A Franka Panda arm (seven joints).
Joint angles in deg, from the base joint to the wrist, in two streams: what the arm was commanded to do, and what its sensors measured. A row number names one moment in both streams.
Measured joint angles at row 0: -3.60, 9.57, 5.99, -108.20, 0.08, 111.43, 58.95
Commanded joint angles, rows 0 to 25: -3.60, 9.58, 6.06, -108.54, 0.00, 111.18, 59.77; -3.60, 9.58, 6.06, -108.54, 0.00, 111.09, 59.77; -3.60, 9.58, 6.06, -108.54, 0.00, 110.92, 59.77; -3.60, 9.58, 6.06, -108.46, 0.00, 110.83, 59.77; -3.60, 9.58, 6.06, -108.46, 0.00, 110.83, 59.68; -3.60, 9.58, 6.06, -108.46, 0.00, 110.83, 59.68; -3.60, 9.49, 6.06, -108.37, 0.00, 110.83, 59.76; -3.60, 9.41, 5.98, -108.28, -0.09, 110.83, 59.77; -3.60, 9.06, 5.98, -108.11, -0.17, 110.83, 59.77; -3.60, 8.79, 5.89, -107.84, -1.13, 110.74, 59.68; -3.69, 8.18, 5.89, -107.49, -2.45, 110.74, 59.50; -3.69, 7.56, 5.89, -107.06, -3.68, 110.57, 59.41; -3.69, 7.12, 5.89, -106.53, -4.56, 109.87, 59.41; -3.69, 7.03, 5.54, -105.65, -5.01, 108.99, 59.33; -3.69, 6.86, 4.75, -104.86, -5.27, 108.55, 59.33; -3.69, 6.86, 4.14, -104.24, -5.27, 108.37, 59.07; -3.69, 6.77, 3.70, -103.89, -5.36, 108.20, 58.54; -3.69, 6.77, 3.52, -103.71, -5.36, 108.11, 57.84; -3.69, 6.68, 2.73, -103.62, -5.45, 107.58, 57.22; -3.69, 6.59, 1.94, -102.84, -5.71, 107.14, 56.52; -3.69, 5.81, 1.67, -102.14, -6.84, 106.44, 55.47; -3.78, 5.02, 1.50, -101.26, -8.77, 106.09, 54.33; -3.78, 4.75, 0.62, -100.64, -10.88, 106.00, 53.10; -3.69, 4.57, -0.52, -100.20, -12.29, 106.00, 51.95; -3.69, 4.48, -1.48, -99.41, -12.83, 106.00, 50.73; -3.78, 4.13, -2.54, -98.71, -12.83, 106.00, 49.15
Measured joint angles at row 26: -3.75, 5.32, -0.11, -100.92, -10.85, 107.46, 53.15
